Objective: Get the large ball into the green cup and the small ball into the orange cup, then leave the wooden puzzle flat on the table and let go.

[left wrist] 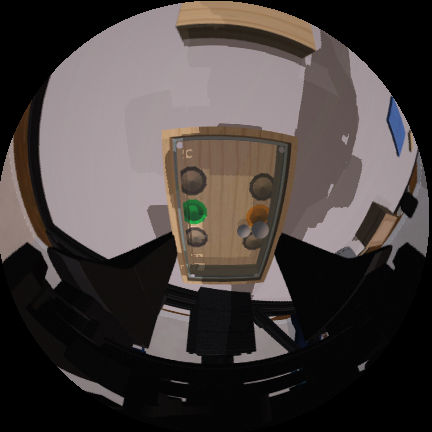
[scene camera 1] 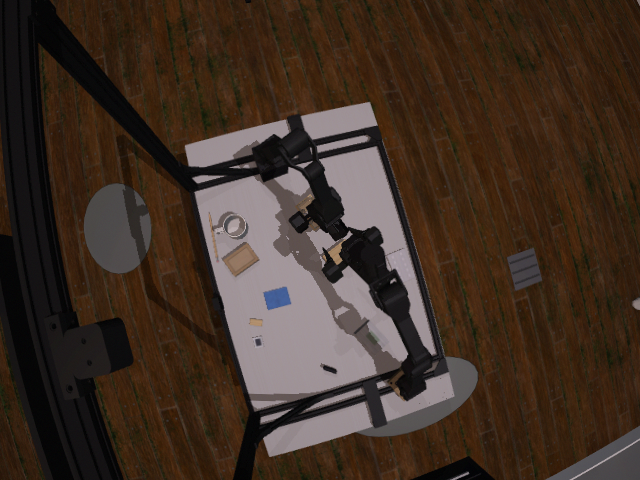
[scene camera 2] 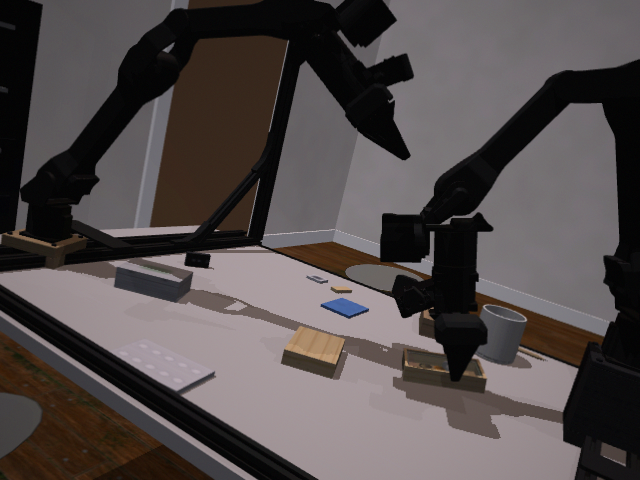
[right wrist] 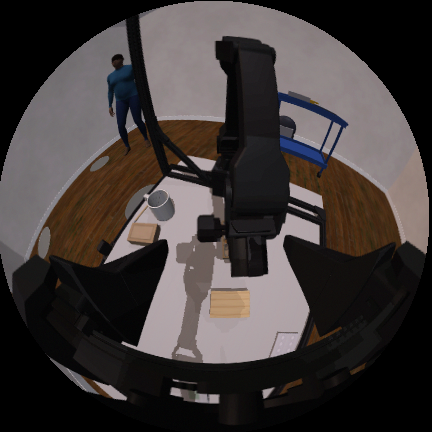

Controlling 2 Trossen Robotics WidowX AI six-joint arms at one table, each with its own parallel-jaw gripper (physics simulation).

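Seen in the pictures: left gripper, fingertip midpoint: [left wrist: 226, 237] [scene camera 2: 451, 370]; right gripper, fingertip midpoint: [scene camera 1: 335, 238] [scene camera 2: 406, 158] [right wrist: 226, 243]; left arm's base, link origin: [left wrist: 217, 353] [scene camera 1: 269, 155] [scene camera 2: 629, 363] [right wrist: 228, 164]; right arm's base, link origin: [scene camera 1: 406, 383] [scene camera 2: 46, 235].
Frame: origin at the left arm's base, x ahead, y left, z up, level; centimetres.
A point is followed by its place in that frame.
Observation:
The wooden puzzle [scene camera 1: 306, 201] @(x 18.5, y 6.5, z -6.6 cm) [scene camera 2: 439, 381] @(x 22.3, y 10.5, z -8.3 cm) [left wrist: 230, 132] @(x 27.8, y 8.8, z -7.4 cm) is a shallow framed tray under a clear cover. My left gripper [scene camera 2: 454, 373] @(x 21.5, y 6.7, z -7.6 cm) [left wrist: 226, 237] @(x 21.5, y 6.7, z -7.6 cm) is shut on its two long sides; it seems slightly above the table, its exact tilt unclear. In the left wrist view the green cup [left wrist: 195, 211] @(x 23.3, y 9.2, z -7.1 cm) is at the puzzle's left and the orange cup [left wrist: 257, 212] @(x 24.3, y 5.8, z -7.2 cm) at its right. The large ball [left wrist: 260, 230] @(x 23.0, y 4.8, z -7.4 cm) overlaps the lower edge of the orange cup, and the small ball [left wrist: 244, 231] @(x 22.4, y 5.7, z -7.7 cm) is just left of it. My right gripper [scene camera 2: 405, 155] @(x 35.8, y 6.6, z 19.6 cm) is open and empty, high above the table.
A wooden block [scene camera 1: 336, 254] @(x 39.8, y 9.6, z -9.7 cm) [scene camera 2: 314, 343] @(x 41.1, y 11.0, z -9.8 cm) [right wrist: 229, 303] @(x 40.7, y 10.6, z -9.8 cm) lies near the puzzle. A mug [scene camera 2: 501, 333] @(x 17.1, y -16.0, z -6.3 cm) [right wrist: 161, 205] @(x 20.0, y -16.8, z -3.8 cm) and brown box [scene camera 1: 240, 259] @(x 28.8, y -22.7, z -8.5 cm) [right wrist: 143, 233] @(x 29.2, y -21.2, z -8.5 cm) stand together. A blue slab [scene camera 1: 277, 298] @(x 46.4, y -15.8, z -11.5 cm) [scene camera 2: 344, 307] @(x 46.2, y -15.0, z -11.5 cm), grey box [scene camera 2: 152, 281] @(x 70.6, y 13.2, z -9.5 cm) and dotted board [scene camera 2: 162, 364] @(x 52.6, y 31.0, z -11.3 cm) lie farther off.

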